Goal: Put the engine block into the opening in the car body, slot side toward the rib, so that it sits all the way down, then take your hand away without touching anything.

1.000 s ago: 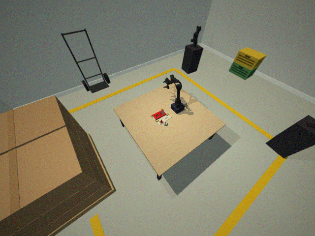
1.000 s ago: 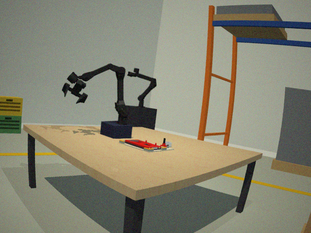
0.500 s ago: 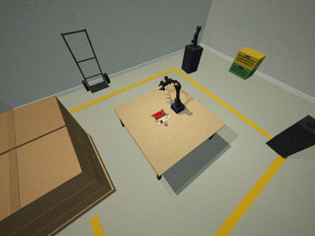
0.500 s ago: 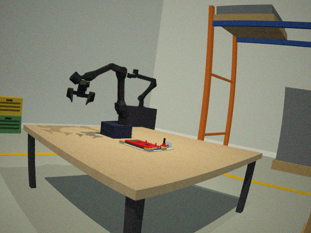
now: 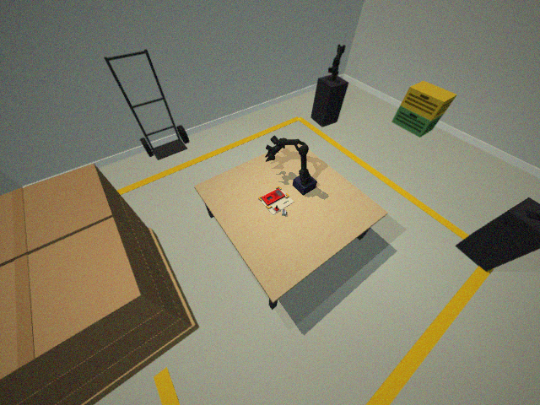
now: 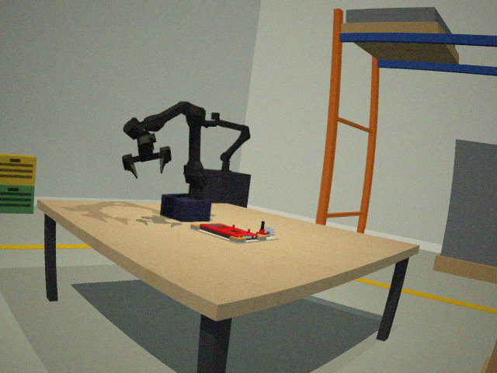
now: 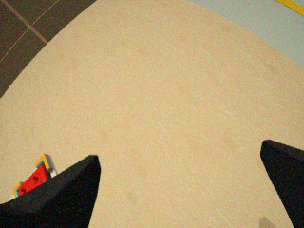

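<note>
The grey engine block is 510 mm to the left of my gripper tip, 180 mm below it and 100 mm ahead of it.
</note>
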